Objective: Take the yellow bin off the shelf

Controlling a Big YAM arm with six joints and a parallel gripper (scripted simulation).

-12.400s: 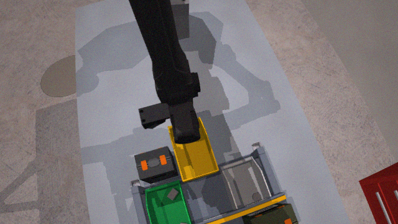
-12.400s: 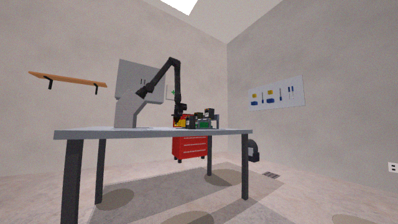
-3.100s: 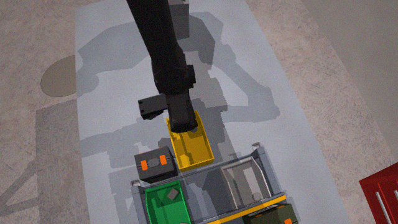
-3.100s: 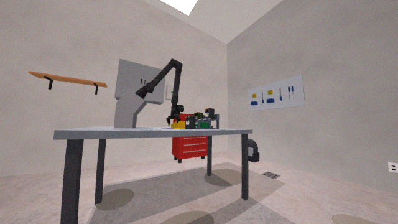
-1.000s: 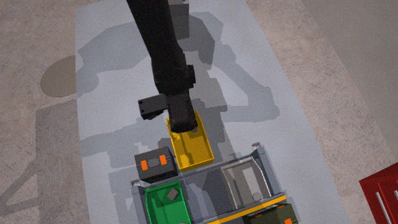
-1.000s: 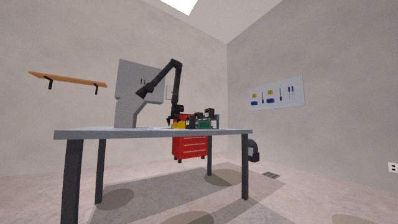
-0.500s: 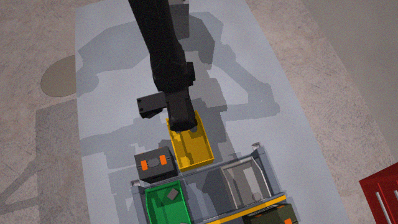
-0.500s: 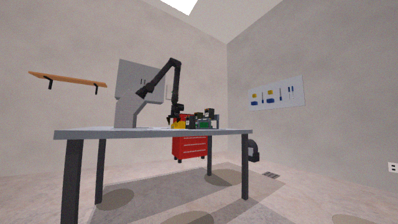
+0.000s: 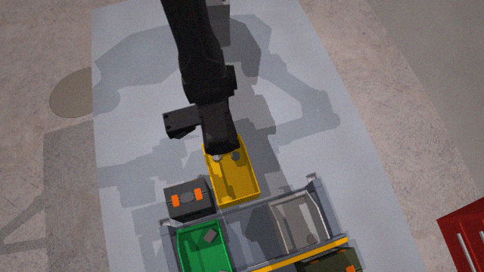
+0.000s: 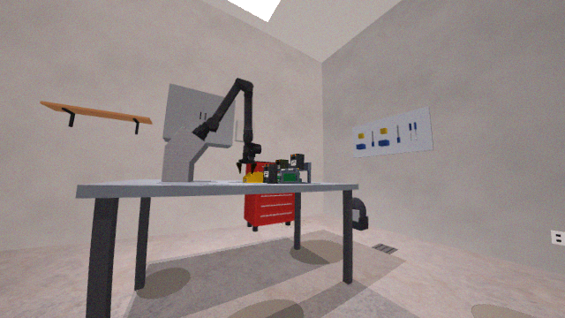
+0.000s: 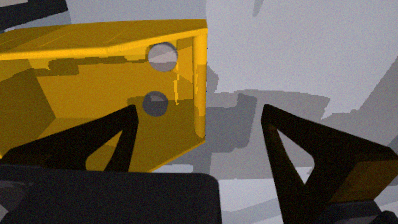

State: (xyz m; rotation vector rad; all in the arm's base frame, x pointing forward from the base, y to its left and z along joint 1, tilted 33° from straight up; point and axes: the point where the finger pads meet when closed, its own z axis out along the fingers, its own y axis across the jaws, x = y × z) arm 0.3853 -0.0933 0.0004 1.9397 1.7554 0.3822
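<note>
My gripper is now 80 mm short of the yellow bin, 30 mm above it and 10 mm to the left of it. Round my hand: green bin: 250 mm ahead, 150 mm to the right, 30 mm below; then grey bin: 290 mm ahead, 70 mm to the left, 30 mm below.
</note>
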